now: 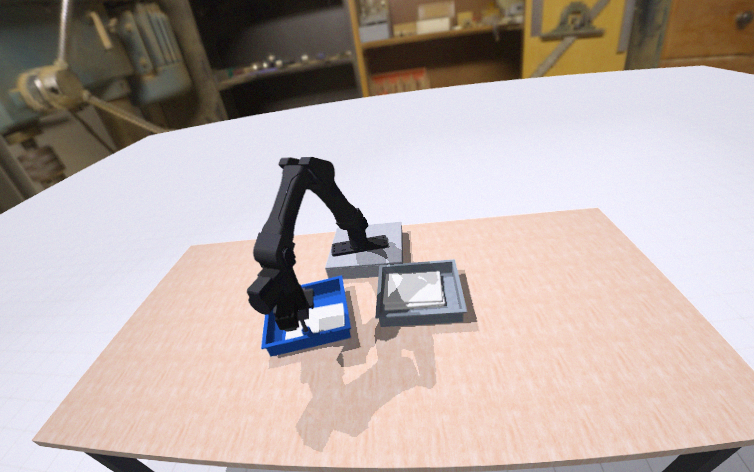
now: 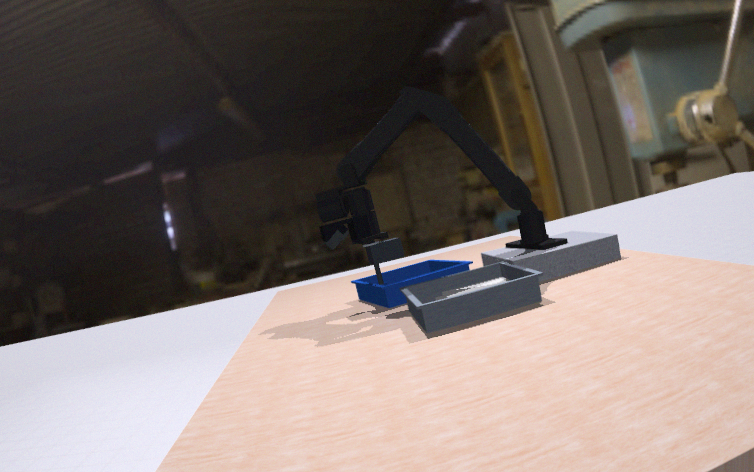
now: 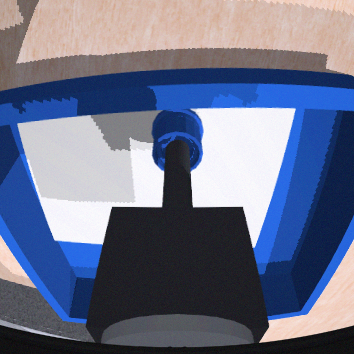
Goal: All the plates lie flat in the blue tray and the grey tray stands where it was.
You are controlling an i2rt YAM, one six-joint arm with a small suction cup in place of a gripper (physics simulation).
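Pixels of known places: end effector, tool point: (image 1: 308,335) (image 3: 176,129); arm's base, origin of the base link: (image 1: 359,246) (image 2: 535,245).
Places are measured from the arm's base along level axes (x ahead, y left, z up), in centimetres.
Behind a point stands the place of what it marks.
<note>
The blue tray (image 1: 306,345) {x 36.8, y -17.4, z -4.3 cm} (image 2: 387,294) {x 35.2, y -5.2, z -2.4 cm} (image 3: 211,95) {x 37.2, y -18.3, z -0.5 cm} stands on the wooden board, left of the grey tray (image 1: 417,317) {x 35.1, y 14.0, z -2.3 cm} (image 2: 469,309) {x 29.2, y 27.4, z -3.3 cm}. A white plate (image 1: 326,317) {x 27.3, y -12.1, z -4.5 cm} (image 3: 239,158) {x 31.5, y -21.2, z -4.5 cm} lies flat on the blue tray's floor. My suction cup (image 1: 303,329) {x 33.5, y -17.1, z -4.2 cm} (image 2: 380,281) {x 33.5, y -17.1, z -4.2 cm} (image 3: 177,140) {x 33.5, y -17.1, z -4.2 cm} is down inside the blue tray, over the plate near its far edge. I cannot tell whether it touches the plate. The plate rests on the tray floor and is not lifted. A stack of white plates (image 1: 417,289) {x 23.3, y 16.2, z -3.2 cm} (image 2: 473,287) {x 21.2, y 10.1, z -3.2 cm} lies flat in the grey tray, partly in the arm's shadow.
The arm's base stands on a grey block (image 1: 362,264) {x 10.7, y 0.5, z 0.1 cm} (image 2: 570,256) {x 0.0, y 15.2, z -2.1 cm} behind the two trays. The wooden board (image 1: 519,380) {x 56.9, y 33.6, z -5.4 cm} lies on a white table (image 1: 469,152). The trays stand close together with a narrow gap.
</note>
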